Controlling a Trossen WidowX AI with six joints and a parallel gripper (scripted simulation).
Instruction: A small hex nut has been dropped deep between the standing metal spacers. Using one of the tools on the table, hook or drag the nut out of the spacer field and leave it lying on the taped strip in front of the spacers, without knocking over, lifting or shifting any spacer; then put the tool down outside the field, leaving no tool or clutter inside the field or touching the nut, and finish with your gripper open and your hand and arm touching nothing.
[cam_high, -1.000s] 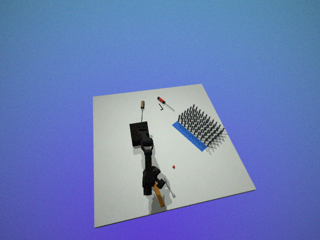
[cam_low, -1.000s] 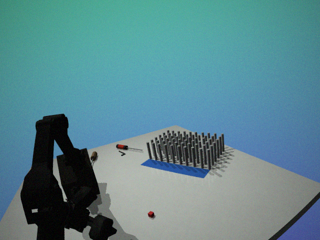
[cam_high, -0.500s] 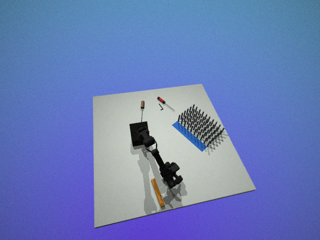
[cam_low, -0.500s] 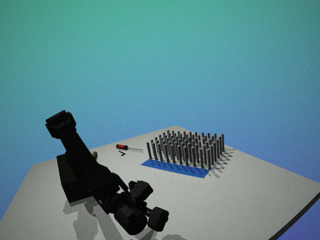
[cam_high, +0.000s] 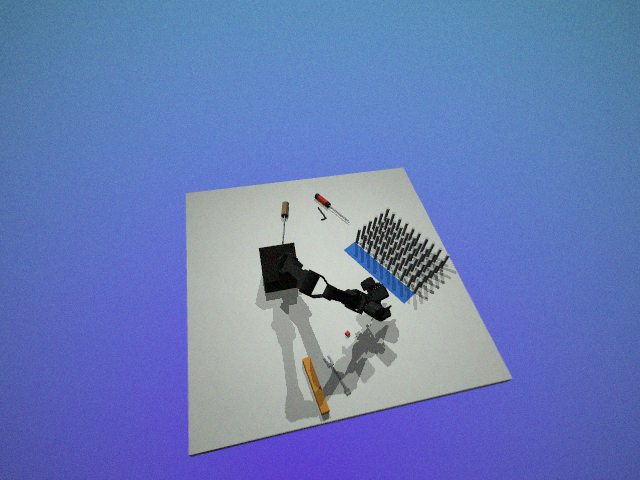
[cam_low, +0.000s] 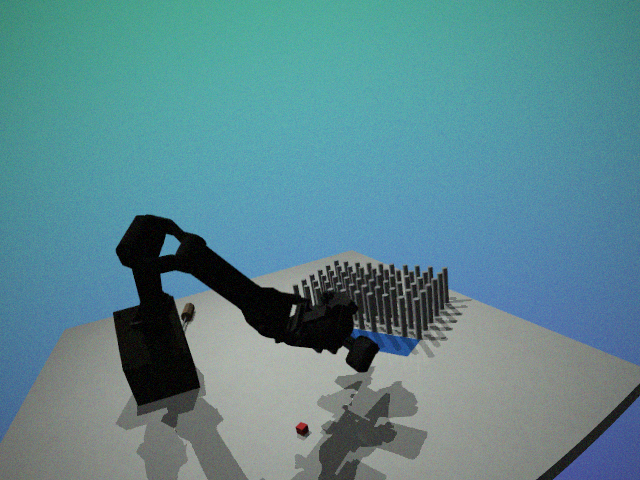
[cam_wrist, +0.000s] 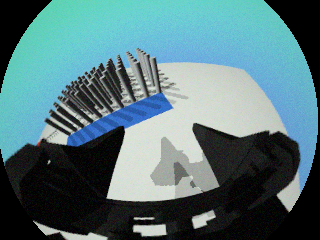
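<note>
Right now the grey rod tool is 520 mm to the left of my gripper tip, 400 mm behind it and 70 mm below it. Also, from my gripper tip: grey wrench: 280 mm to the right, 270 mm behind, 80 mm below; blue taped strip: 180 mm to the left, 80 mm below, 30 mm ahead; small red cube: 190 mm behind, 110 mm to the right, 70 mm below.
</note>
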